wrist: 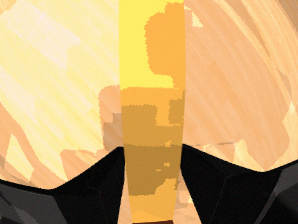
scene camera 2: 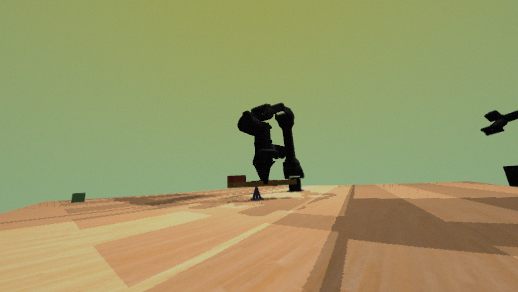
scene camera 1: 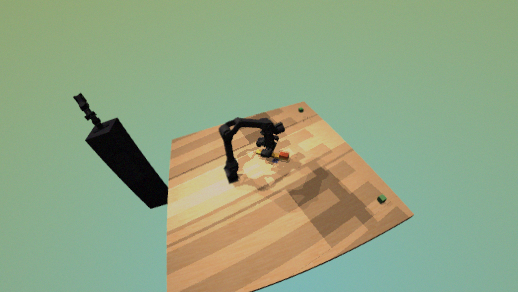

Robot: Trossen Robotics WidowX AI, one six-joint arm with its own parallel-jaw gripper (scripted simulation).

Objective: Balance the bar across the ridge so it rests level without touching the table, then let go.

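Observation:
The gripper [scene camera 2: 264, 184] is visible, and the wrist view shows the gripper [wrist: 151, 151] too. A bar [wrist: 152, 50] is also visible.

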